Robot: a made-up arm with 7 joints. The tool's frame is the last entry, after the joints. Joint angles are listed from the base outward.
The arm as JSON. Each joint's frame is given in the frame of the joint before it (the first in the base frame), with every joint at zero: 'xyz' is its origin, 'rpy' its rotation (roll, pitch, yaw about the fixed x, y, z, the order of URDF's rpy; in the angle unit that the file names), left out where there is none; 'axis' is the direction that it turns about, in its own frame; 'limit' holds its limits. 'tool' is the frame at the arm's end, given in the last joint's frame.
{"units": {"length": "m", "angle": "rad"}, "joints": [
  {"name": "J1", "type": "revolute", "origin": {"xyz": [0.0, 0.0, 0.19]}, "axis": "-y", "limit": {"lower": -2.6, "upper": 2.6}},
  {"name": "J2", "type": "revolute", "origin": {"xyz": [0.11, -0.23, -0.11]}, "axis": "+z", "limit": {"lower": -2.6, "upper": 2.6}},
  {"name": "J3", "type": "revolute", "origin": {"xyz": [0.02, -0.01, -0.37]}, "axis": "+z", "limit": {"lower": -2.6, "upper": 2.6}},
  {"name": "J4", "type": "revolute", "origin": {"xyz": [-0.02, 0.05, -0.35]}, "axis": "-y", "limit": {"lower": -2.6, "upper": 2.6}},
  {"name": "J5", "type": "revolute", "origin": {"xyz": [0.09, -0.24, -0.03]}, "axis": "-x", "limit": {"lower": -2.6, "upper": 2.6}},
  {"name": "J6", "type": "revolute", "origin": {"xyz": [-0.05, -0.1, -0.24]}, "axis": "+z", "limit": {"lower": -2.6, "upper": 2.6}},
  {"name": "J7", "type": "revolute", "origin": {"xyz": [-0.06, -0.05, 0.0]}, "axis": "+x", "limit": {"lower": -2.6, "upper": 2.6}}
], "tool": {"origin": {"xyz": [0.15, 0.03, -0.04]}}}
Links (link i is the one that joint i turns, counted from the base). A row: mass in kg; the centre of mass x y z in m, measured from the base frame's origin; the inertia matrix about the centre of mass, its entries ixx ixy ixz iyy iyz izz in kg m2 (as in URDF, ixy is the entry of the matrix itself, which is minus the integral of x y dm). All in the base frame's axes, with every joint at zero. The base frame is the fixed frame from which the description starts. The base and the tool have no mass.
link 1: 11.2; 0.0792 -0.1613 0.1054; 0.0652 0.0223 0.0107 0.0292 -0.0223 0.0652
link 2: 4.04; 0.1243 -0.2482 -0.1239; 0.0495 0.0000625 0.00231 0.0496 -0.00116 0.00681
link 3: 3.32; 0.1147 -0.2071 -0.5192; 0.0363 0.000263 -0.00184 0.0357 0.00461 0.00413
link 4: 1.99; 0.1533 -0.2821 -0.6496; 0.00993 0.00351 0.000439 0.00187 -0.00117 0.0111
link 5: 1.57; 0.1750 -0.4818 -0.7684; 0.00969 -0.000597 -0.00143 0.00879 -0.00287 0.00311
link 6: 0.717; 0.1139 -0.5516 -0.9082; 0.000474 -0.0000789 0 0.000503 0 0.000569
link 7: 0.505; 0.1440 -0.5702 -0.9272; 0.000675 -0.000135 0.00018 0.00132 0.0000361 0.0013
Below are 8 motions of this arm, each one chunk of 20 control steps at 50 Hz.
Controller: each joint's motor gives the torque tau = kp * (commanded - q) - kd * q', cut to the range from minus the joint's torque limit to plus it. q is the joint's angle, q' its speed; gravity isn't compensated. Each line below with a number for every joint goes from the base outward.
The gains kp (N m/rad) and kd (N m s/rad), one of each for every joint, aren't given. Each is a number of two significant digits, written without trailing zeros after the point. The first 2 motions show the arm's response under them.
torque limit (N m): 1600 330 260 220 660 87 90
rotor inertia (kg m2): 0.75 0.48 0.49 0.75 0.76 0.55 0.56
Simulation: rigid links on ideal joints. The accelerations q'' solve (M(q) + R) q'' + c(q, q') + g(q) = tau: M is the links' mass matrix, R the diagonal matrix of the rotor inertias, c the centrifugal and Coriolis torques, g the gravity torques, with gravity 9.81 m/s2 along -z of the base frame. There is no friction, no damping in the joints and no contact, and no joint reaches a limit. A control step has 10 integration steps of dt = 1/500 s. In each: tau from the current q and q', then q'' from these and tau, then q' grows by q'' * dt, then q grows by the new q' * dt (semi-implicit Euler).
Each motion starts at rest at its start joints. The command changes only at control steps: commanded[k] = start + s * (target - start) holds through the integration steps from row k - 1 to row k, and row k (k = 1, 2, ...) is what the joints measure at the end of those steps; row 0 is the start. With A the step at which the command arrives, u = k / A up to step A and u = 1 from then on. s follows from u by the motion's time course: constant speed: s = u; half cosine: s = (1 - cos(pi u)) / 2; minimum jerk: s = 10 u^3 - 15 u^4 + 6 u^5; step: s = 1 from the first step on.
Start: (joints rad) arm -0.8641 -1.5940 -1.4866 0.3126 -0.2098 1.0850 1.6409
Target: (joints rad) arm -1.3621 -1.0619 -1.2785 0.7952 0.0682 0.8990 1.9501
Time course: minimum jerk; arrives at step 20
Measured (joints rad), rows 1 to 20:
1: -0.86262 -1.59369 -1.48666 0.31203 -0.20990 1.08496 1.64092
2: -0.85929 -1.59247 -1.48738 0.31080 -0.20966 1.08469 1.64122
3: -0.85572 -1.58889 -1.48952 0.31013 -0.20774 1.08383 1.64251
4: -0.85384 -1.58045 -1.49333 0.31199 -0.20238 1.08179 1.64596
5: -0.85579 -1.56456 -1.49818 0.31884 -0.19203 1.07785 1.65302
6: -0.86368 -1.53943 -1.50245 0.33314 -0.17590 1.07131 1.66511
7: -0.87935 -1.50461 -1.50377 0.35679 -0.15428 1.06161 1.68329
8: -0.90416 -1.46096 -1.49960 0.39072 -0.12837 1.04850 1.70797
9: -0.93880 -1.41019 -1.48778 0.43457 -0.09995 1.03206 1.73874
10: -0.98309 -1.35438 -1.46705 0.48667 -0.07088 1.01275 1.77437
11: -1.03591 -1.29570 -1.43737 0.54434 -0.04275 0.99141 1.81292
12: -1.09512 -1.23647 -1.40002 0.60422 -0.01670 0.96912 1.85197
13: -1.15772 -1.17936 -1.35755 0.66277 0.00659 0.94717 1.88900
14: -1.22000 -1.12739 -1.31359 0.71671 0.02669 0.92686 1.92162
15: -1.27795 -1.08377 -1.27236 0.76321 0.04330 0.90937 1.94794
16: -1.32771 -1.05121 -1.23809 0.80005 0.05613 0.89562 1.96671
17: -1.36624 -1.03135 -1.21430 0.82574 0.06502 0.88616 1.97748
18: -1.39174 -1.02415 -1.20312 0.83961 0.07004 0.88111 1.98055
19: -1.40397 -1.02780 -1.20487 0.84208 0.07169 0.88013 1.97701
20: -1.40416 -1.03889 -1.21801 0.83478 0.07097 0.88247 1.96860
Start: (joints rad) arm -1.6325 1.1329 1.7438 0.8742 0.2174 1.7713 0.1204
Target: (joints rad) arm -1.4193 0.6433 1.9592 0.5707 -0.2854 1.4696 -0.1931
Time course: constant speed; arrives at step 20
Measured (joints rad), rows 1 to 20:
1: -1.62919 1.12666 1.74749 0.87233 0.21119 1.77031 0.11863
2: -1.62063 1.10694 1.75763 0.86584 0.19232 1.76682 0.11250
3: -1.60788 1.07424 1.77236 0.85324 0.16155 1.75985 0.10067
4: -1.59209 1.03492 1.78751 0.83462 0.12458 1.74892 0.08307
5: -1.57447 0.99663 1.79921 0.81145 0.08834 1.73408 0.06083
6: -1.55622 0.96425 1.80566 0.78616 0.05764 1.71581 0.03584
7: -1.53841 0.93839 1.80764 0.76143 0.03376 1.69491 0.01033
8: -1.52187 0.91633 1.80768 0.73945 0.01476 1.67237 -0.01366
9: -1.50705 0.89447 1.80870 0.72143 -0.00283 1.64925 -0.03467
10: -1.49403 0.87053 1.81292 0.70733 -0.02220 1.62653 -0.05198
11: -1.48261 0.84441 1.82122 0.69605 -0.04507 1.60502 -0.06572
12: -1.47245 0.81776 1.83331 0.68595 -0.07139 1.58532 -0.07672
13: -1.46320 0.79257 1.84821 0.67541 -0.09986 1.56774 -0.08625
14: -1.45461 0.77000 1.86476 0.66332 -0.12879 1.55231 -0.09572
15: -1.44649 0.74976 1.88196 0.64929 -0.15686 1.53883 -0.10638
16: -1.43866 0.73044 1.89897 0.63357 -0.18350 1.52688 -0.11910
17: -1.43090 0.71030 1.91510 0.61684 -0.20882 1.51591 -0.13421
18: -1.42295 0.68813 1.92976 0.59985 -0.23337 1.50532 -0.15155
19: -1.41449 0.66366 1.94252 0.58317 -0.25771 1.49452 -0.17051
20: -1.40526 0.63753 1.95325 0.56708 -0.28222 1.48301 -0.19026
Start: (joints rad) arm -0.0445 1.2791 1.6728 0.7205 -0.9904 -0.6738 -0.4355
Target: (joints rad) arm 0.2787 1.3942 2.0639 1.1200 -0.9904 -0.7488 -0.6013
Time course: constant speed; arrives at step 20
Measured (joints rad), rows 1 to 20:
1: -0.04345 1.28066 1.67616 0.72255 -0.98963 -0.67395 -0.43646
2: -0.03951 1.28569 1.68704 0.73049 -0.98777 -0.67451 -0.43977
3: -0.03154 1.29412 1.70637 0.74663 -0.98557 -0.67575 -0.44613
4: -0.01951 1.30415 1.73231 0.77044 -0.98402 -0.67782 -0.45557
5: -0.00408 1.31354 1.76145 0.79929 -0.98381 -0.68079 -0.46747
6: 0.01378 1.32084 1.79018 0.82963 -0.98504 -0.68465 -0.48080
7: 0.03308 1.32586 1.81584 0.85817 -0.98722 -0.68930 -0.49437
8: 0.05300 1.32938 1.83719 0.88274 -0.98950 -0.69458 -0.50709
9: 0.07291 1.33255 1.85450 0.90272 -0.99106 -0.70027 -0.51819
10: 0.09234 1.33627 1.86914 0.91886 -0.99146 -0.70613 -0.52730
11: 0.11095 1.34094 1.88299 0.93283 -0.99077 -0.71189 -0.53451
12: 0.12858 1.34647 1.89777 0.94663 -0.98944 -0.71736 -0.54028
13: 0.14518 1.35255 1.91459 0.96191 -0.98810 -0.72236 -0.54529
14: 0.16084 1.35888 1.93376 0.97967 -0.98723 -0.72680 -0.55030
15: 0.17573 1.36531 1.95490 1.00006 -0.98704 -0.73068 -0.55595
16: 0.19009 1.37177 1.97719 1.02252 -0.98741 -0.73403 -0.56269
17: 0.20419 1.37828 1.99969 1.04605 -0.98806 -0.73696 -0.57068
18: 0.21831 1.38474 2.02164 1.06954 -0.98864 -0.73963 -0.57983
19: 0.23265 1.39103 2.04258 1.09209 -0.98893 -0.74218 -0.58982
20: 0.24739 1.39702 2.06242 1.11320 -0.98885 -0.74476 -0.60021

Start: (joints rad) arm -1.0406 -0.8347 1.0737 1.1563 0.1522 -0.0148 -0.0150
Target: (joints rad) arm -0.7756 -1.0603 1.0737 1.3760 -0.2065 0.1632 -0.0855
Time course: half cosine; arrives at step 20
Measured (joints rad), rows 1 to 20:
1: -1.03875 -0.83474 1.07379 1.15547 0.15147 -0.01481 -0.01506
2: -1.03389 -0.83570 1.07434 1.15425 0.14832 -0.01460 -0.01535
3: -1.02639 -0.83926 1.07563 1.15460 0.14078 -0.01369 -0.01614
4: -1.01647 -0.84668 1.07761 1.15828 0.12752 -0.01154 -0.01773
5: -1.00432 -0.85818 1.07989 1.16635 0.10846 -0.00761 -0.02035
6: -0.99011 -0.87297 1.08192 1.17899 0.08463 -0.00146 -0.02415
7: -0.97397 -0.88979 1.08324 1.19554 0.05770 0.00718 -0.02910
8: -0.95607 -0.90745 1.08367 1.21483 0.02928 0.01839 -0.03508
9: -0.93659 -0.92521 1.08337 1.23549 0.00054 0.03205 -0.04181
10: -0.91579 -0.94276 1.08271 1.25624 -0.02796 0.04781 -0.04894
11: -0.89404 -0.96002 1.08213 1.27613 -0.05601 0.06517 -0.05612
12: -0.87184 -0.97688 1.08198 1.29458 -0.08350 0.08347 -0.06299
13: -0.84976 -0.99299 1.08241 1.31135 -0.11016 0.10199 -0.06927
14: -0.82845 -1.00782 1.08344 1.32641 -0.13542 0.11997 -0.07475
15: -0.80853 -1.02078 1.08494 1.33984 -0.15851 0.13671 -0.07934
16: -0.79059 -1.03143 1.08672 1.35166 -0.17858 0.15155 -0.08298
17: -0.77513 -1.03953 1.08857 1.36175 -0.19489 0.16401 -0.08571
18: -0.76256 -1.04504 1.09031 1.36988 -0.20688 0.17371 -0.08759
19: -0.75321 -1.04806 1.09174 1.37571 -0.21423 0.18041 -0.08867
20: -0.74730 -1.04869 1.09272 1.37886 -0.21683 0.18404 -0.08900

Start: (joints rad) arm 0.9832 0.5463 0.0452 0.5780 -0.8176 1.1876 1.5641
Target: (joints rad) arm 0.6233 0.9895 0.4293 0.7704 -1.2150 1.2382 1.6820
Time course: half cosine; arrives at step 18
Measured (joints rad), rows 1 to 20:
1: 0.98057 0.54705 0.04552 0.57823 -0.81785 1.18762 1.56420
2: 0.97361 0.55079 0.04701 0.57905 -0.82031 1.18768 1.56476
3: 0.96269 0.56061 0.05125 0.58124 -0.82797 1.18785 1.56631
4: 0.94800 0.57897 0.06037 0.58584 -0.84307 1.18826 1.56948
5: 0.92966 0.60670 0.07652 0.59388 -0.86639 1.18911 1.57476
6: 0.90780 0.64279 0.10118 0.60602 -0.89709 1.19063 1.58242
7: 0.88262 0.68482 0.13445 0.62224 -0.93311 1.19304 1.59240
8: 0.85432 0.72982 0.17483 0.64178 -0.97197 1.19649 1.60435
9: 0.82317 0.77499 0.21948 0.66321 -1.01138 1.20097 1.61765
10: 0.78959 0.81829 0.26493 0.68472 -1.04968 1.20638 1.63150
11: 0.75423 0.85858 0.30793 0.70458 -1.08593 1.21245 1.64508
12: 0.71811 0.89535 0.34621 0.72155 -1.11961 1.21884 1.65760
13: 0.68251 0.92843 0.37869 0.73507 -1.15036 1.22515 1.66843
14: 0.64892 0.95748 0.40539 0.74531 -1.17767 1.23103 1.67715
15: 0.61880 0.98184 0.42686 0.75288 -1.20076 1.23615 1.68355
16: 0.59348 1.00055 0.44364 0.75847 -1.21872 1.24029 1.68762
17: 0.57403 1.01257 0.45587 0.76254 -1.23065 1.24330 1.68950
18: 0.56122 1.01708 0.46317 0.76514 -1.23587 1.24509 1.68941
19: 0.55534 1.01445 0.46502 0.76611 -1.23459 1.24569 1.68768
20: 0.55596 1.00700 0.46147 0.76557 -1.22865 1.24518 1.68486

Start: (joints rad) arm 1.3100 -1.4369 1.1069 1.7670 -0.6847 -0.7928 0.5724
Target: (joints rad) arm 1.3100 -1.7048 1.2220 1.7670 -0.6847 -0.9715 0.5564
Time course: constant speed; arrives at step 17
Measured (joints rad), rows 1 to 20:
1: 1.30750 -1.44147 1.10893 1.76699 -0.68490 -0.79352 0.57229
2: 1.30172 -1.45583 1.11434 1.76695 -0.68545 -0.79608 0.57193
3: 1.29434 -1.47941 1.12182 1.76695 -0.68604 -0.80121 0.57125
4: 1.28665 -1.50731 1.12891 1.76717 -0.68615 -0.80916 0.57025
5: 1.27959 -1.53370 1.13373 1.76773 -0.68543 -0.81981 0.56901
6: 1.27384 -1.55479 1.13595 1.76863 -0.68401 -0.83271 0.56763
7: 1.26988 -1.57003 1.13689 1.76968 -0.68241 -0.84720 0.56623
8: 1.26793 -1.58152 1.13866 1.77060 -0.68126 -0.86257 0.56491
9: 1.26795 -1.59222 1.14309 1.77111 -0.68100 -0.87808 0.56371
10: 1.26959 -1.60437 1.15092 1.77107 -0.68165 -0.89313 0.56269
11: 1.27228 -1.61866 1.16162 1.77049 -0.68288 -0.90725 0.56181
12: 1.27541 -1.63445 1.17376 1.76955 -0.68418 -0.92015 0.56104
13: 1.27840 -1.65060 1.18570 1.76851 -0.68511 -0.93173 0.56033
14: 1.28082 -1.66625 1.19616 1.76762 -0.68545 -0.94208 0.55961
15: 1.28246 -1.68126 1.20460 1.76705 -0.68526 -0.95138 0.55885
16: 1.28327 -1.69609 1.21113 1.76686 -0.68475 -0.95995 0.55800
17: 1.28335 -1.71139 1.21631 1.76702 -0.68419 -0.96812 0.55706
18: 1.28261 -1.72311 1.21885 1.76756 -0.68356 -0.97549 0.55615
19: 1.28112 -1.72672 1.21751 1.76841 -0.68286 -0.98129 0.55547
20: 1.27925 -1.72282 1.21345 1.76934 -0.68230 -0.98504 0.55512

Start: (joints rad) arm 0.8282 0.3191 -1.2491 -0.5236 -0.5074 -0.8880 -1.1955
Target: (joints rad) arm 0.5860 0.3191 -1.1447 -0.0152 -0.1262 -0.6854 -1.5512
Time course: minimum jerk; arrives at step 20
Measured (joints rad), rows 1 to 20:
1: 0.82605 0.31904 -1.24908 -0.52301 -0.50754 -0.88795 -1.19552
2: 0.82074 0.31873 -1.24903 -0.52138 -0.50688 -0.88771 -1.19587
3: 0.81320 0.31798 -1.24891 -0.51793 -0.50348 -0.88698 -1.19739
4: 0.80407 0.31669 -1.24855 -0.51083 -0.49531 -0.88533 -1.20145
5: 0.79359 0.31499 -1.24753 -0.49763 -0.48082 -0.88218 -1.20971
6: 0.78163 0.31325 -1.24529 -0.47596 -0.45940 -0.87688 -1.22379
7: 0.76786 0.31194 -1.24116 -0.44433 -0.43144 -0.86883 -1.24489
8: 0.75190 0.31150 -1.23458 -0.40262 -0.39809 -0.85752 -1.27346
9: 0.73351 0.31217 -1.22519 -0.35222 -0.36100 -0.84267 -1.30900
10: 0.71268 0.31388 -1.21306 -0.29588 -0.32191 -0.82431 -1.35007
11: 0.68977 0.31627 -1.19881 -0.23714 -0.28252 -0.80280 -1.39442
12: 0.66547 0.31873 -1.18356 -0.17985 -0.24440 -0.77885 -1.43928
13: 0.64076 0.32060 -1.16884 -0.12750 -0.20905 -0.75350 -1.48172
14: 0.61678 0.32136 -1.15623 -0.08287 -0.17786 -0.72803 -1.51904
15: 0.59468 0.32079 -1.14707 -0.04778 -0.15200 -0.70385 -1.54904
16: 0.57548 0.31902 -1.14210 -0.02303 -0.13235 -0.68235 -1.57035
17: 0.55994 0.31647 -1.14132 -0.00847 -0.11930 -0.66479 -1.58243
18: 0.54856 0.31371 -1.14405 -0.00314 -0.11266 -0.65213 -1.58572
19: 0.54148 0.31124 -1.14906 -0.00537 -0.11164 -0.64491 -1.58149
20: 0.53852 0.30947 -1.15488 -0.01279 -0.11479 -0.64318 -1.57175

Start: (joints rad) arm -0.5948 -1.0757 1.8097 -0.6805 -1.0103 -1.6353 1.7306
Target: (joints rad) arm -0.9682 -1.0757 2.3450 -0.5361 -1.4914 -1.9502 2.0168
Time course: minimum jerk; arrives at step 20
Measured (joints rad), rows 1 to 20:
1: -0.59401 -1.07530 1.80993 -0.68006 -1.00999 -1.63534 1.73062
2: -0.59232 -1.07411 1.81144 -0.67872 -1.01010 -1.63560 1.73089
3: -0.59086 -1.07220 1.81632 -0.67617 -1.01297 -1.63653 1.73211
4: -0.59111 -1.06972 1.82727 -0.67193 -1.02154 -1.63889 1.73538
5: -0.59465 -1.06701 1.84677 -0.66546 -1.03836 -1.64368 1.74203
6: -0.60296 -1.06443 1.87621 -0.65641 -1.06468 -1.65201 1.75340
7: -0.61715 -1.06243 1.91547 -0.64479 -1.10018 -1.66488 1.77043
8: -0.63781 -1.06134 1.96290 -0.63104 -1.14309 -1.68302 1.79349
9: -0.66496 -1.06141 2.01579 -0.61598 -1.19084 -1.70674 1.82215
10: -0.69805 -1.06265 2.07096 -0.60065 -1.24064 -1.73581 1.85525
11: -0.73596 -1.06486 2.12538 -0.58609 -1.28999 -1.76945 1.89095
12: -0.77711 -1.06770 2.17661 -0.57312 -1.33690 -1.80635 1.92701
13: -0.81952 -1.07073 2.22289 -0.56220 -1.37984 -1.84478 1.96106
14: -0.86102 -1.07356 2.26309 -0.55343 -1.41761 -1.88277 1.99094
15: -0.89937 -1.07591 2.29649 -0.54667 -1.44919 -1.91825 2.01489
16: -0.93255 -1.07762 2.32263 -0.54166 -1.47373 -1.94927 2.03183
17: -0.95892 -1.07867 2.34122 -0.53812 -1.49066 -1.97420 2.04137
18: -0.97742 -1.07910 2.35230 -0.53592 -1.49991 -1.99184 2.04387
19: -0.98769 -1.07898 2.35640 -0.53494 -1.50211 -2.00165 2.04037
20: -0.99020 -1.07836 2.35488 -0.53502 -1.49890 -2.00377 2.03254

